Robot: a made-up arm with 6 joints. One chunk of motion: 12 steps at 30 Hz.
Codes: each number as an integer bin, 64 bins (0 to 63) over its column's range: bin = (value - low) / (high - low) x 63, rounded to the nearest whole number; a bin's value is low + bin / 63 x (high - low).
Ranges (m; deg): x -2.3..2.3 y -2.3..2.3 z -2.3..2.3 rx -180..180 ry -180..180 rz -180..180
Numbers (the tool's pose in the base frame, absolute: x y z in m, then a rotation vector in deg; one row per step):
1: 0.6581 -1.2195 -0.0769 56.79 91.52 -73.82
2: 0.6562 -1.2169 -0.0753 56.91 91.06 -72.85
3: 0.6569 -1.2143 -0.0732 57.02 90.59 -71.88
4: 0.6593 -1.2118 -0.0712 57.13 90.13 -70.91
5: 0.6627 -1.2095 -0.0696 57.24 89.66 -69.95
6: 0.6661 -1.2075 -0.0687 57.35 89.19 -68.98
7: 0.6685 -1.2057 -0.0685 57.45 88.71 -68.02
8: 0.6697 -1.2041 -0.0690 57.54 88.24 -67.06
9: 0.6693 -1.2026 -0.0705 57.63 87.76 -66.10
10: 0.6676 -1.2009 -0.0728 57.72 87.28 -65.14
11: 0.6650 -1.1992 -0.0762 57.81 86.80 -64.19
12: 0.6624 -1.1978 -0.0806 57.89 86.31 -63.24
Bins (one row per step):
1: 41 15 30 41 48 19
2: 40 15 30 41 47 19
3: 40 15 30 41 47 19
4: 41 15 31 41 47 19
5: 41 15 31 42 47 19
6: 41 15 31 42 47 19
7: 41 15 31 42 47 20
8: 41 15 31 42 47 20
9: 41 15 31 42 47 20
10: 41 15 31 42 47 20
11: 41 15 30 42 47 20
12: 41 15 30 42 47 20

